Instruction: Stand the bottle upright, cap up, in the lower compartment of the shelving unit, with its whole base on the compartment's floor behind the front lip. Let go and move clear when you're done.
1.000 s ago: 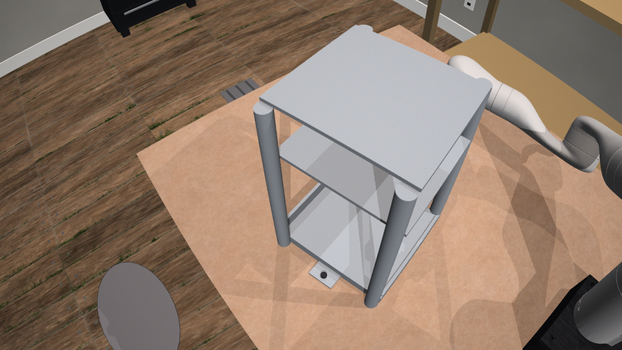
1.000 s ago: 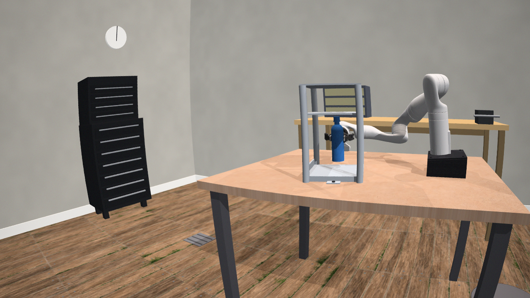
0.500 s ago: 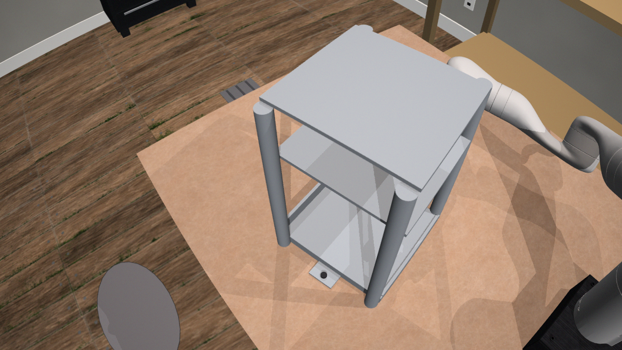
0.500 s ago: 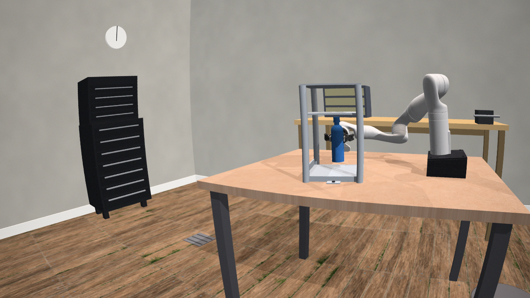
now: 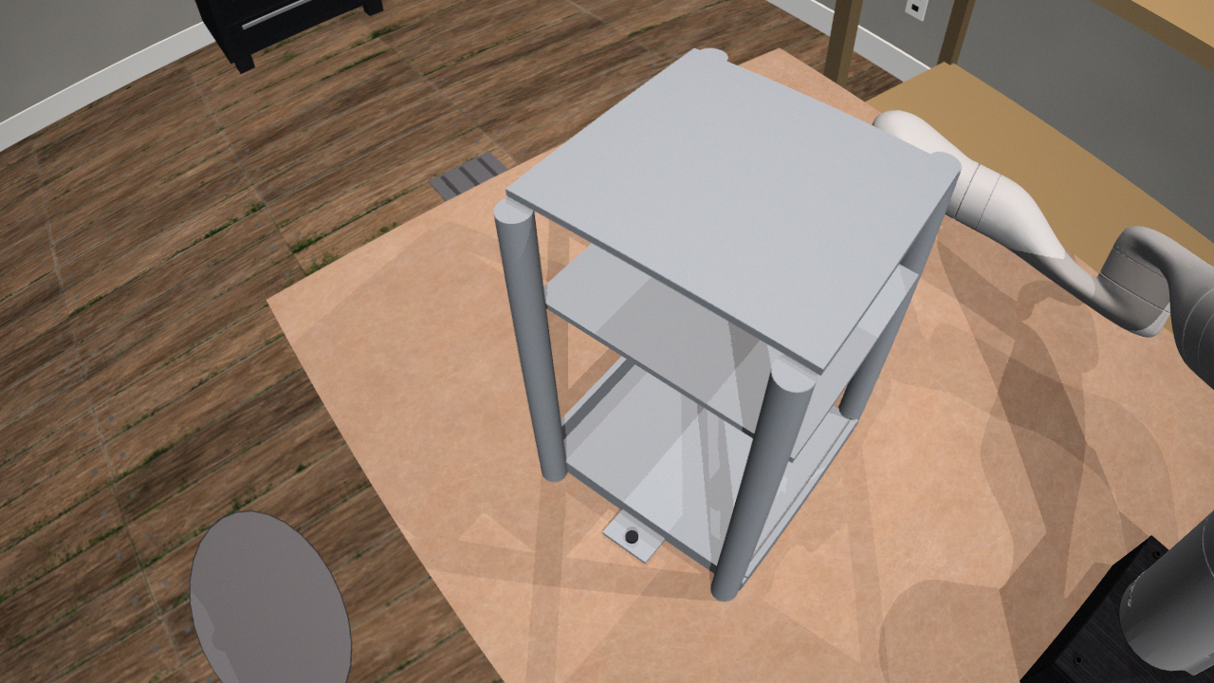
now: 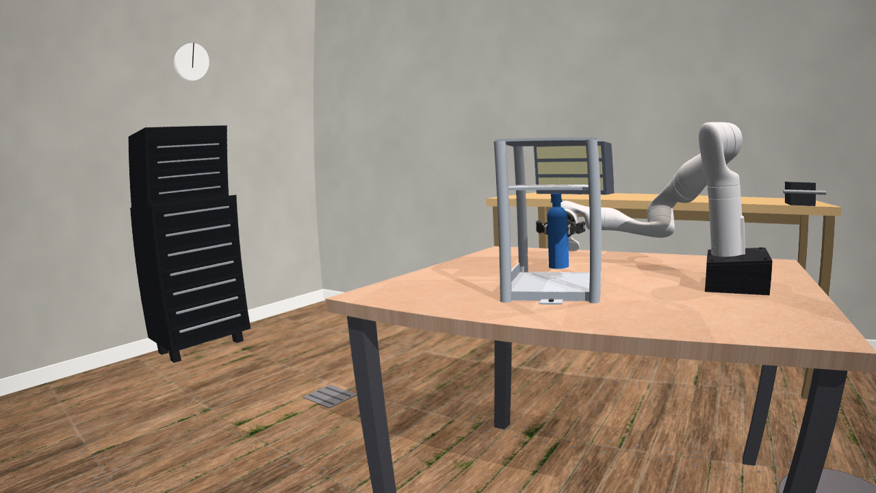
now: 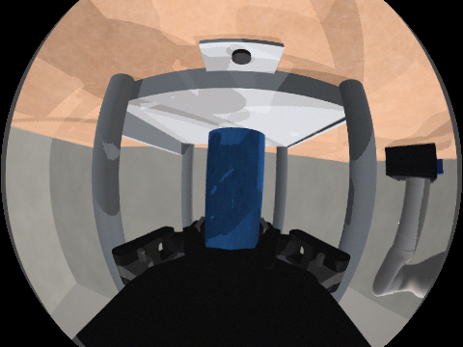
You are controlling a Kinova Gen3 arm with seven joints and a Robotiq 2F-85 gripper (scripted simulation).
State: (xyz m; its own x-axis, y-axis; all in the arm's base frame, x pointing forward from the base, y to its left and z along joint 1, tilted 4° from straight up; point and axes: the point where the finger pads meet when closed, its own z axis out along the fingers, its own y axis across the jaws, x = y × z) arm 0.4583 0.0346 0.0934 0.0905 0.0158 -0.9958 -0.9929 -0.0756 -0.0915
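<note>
The blue bottle is 2 cm above my hand. Round my hand: grey shelving unit: 6 cm to the left, 4 cm above.
</note>
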